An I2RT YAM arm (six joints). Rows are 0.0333 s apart.
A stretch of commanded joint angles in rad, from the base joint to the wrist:
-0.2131 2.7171 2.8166 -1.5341 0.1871 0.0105
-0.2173 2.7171 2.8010 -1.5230 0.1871 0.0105
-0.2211 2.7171 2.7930 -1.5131 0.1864 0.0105
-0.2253 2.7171 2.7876 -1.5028 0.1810 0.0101
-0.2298 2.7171 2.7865 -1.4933 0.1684 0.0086
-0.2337 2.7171 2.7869 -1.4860 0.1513 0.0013
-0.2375 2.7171 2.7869 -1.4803 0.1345 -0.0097
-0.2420 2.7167 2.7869 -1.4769 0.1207 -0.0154
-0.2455 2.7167 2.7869 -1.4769 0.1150 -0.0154
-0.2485 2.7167 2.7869 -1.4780 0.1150 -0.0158
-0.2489 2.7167 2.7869 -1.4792 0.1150 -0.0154
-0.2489 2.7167 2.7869 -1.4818 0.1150 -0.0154
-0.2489 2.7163 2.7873 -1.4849 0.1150 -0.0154
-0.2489 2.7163 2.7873 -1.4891 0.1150 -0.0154
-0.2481 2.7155 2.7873 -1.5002 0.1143 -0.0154
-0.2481 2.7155 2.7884 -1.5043 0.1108 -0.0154
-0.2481 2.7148 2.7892 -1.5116 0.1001 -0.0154
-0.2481 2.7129 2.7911 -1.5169 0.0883 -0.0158
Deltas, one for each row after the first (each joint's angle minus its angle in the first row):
-0.0042 0.0000 -0.0156 0.0111 0.0000 0.0000
-0.0080 0.0000 -0.0236 0.0210 -0.0007 0.0000
-0.0122 0.0000 -0.0290 0.0313 -0.0061 -0.0004
-0.0167 0.0000 -0.0301 0.0408 -0.0187 -0.0019
-0.0206 0.0000 -0.0297 0.0481 -0.0358 -0.0092
-0.0244 0.0000 -0.0297 0.0538 -0.0526 -0.0202
-0.0289 -0.0004 -0.0297 0.0572 -0.0664 -0.0259
-0.0324 -0.0004 -0.0297 0.0572 -0.0721 -0.0259
-0.0354 -0.0004 -0.0297 0.0561 -0.0721 -0.0263
-0.0358 -0.0004 -0.0297 0.0549 -0.0721 -0.0259
-0.0358 -0.0004 -0.0297 0.0523 -0.0721 -0.0259
-0.0358 -0.0008 -0.0293 0.0492 -0.0721 -0.0259
-0.0358 -0.0008 -0.0293 0.0450 -0.0721 -0.0259
-0.0350 -0.0016 -0.0293 0.0339 -0.0728 -0.0259
-0.0350 -0.0016 -0.0282 0.0298 -0.0763 -0.0259
-0.0350 -0.0023 -0.0274 0.0225 -0.0870 -0.0259
-0.0350 -0.0042 -0.0255 0.0172 -0.0988 -0.0263

